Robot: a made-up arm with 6 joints.
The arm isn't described. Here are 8 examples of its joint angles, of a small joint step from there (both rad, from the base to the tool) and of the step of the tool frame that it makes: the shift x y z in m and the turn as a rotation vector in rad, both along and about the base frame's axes.
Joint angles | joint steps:
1: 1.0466 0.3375 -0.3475 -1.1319 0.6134 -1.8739 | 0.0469 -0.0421 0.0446 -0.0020 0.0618 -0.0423
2: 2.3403 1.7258 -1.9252 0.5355 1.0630 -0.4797 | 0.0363 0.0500 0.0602 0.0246 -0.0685 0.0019
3: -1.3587 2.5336 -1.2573 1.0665 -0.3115 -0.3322 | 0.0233 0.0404 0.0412 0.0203 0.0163 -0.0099
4: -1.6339 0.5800 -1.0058 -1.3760 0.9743 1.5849 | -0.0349 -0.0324 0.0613 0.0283 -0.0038 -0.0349
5: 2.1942 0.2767 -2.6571 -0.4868 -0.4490 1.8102 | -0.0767 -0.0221 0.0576 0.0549 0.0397 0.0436
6: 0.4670 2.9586 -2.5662 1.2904 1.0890 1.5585 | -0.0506 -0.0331 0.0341 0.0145 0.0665 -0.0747
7: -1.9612 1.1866 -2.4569 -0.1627 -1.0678 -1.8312 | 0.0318 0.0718 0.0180 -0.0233 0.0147 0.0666
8: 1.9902 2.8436 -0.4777 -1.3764 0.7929 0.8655 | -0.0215 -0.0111 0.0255 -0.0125 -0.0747 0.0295
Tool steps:
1: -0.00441 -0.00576 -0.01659 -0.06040 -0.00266 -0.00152
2: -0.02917 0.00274 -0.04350 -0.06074 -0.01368 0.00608
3: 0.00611 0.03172 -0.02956 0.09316 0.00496 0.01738
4: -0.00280 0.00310 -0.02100 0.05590 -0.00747 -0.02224
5: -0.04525 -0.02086 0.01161 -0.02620 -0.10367 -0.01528
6: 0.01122 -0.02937 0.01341 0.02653 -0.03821 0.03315
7: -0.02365 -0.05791 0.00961 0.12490 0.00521 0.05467
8: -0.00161 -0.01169 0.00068 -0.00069 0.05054 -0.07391
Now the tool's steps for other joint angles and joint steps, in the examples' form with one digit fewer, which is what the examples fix.
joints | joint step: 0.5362 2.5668 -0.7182 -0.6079 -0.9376 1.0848 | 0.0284 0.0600 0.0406 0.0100 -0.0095 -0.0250
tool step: -0.0354 -0.0118 -0.0188 -0.0509 0.0642 0.0356
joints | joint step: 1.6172 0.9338 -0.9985 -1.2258 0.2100 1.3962 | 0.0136 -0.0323 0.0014 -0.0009 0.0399 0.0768
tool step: 0.0015 -0.0126 0.0072 0.0296 0.0818 -0.0169
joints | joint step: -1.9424 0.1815 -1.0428 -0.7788 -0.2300 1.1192 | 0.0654 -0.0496 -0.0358 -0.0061 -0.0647 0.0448
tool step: 0.0158 0.0459 0.0040 -0.1079 0.0642 0.1259
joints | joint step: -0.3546 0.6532 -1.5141 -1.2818 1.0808 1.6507 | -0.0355 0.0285 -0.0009 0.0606 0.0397 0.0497
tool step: 0.0134 -0.0060 -0.0088 0.0839 -0.0350 0.0007
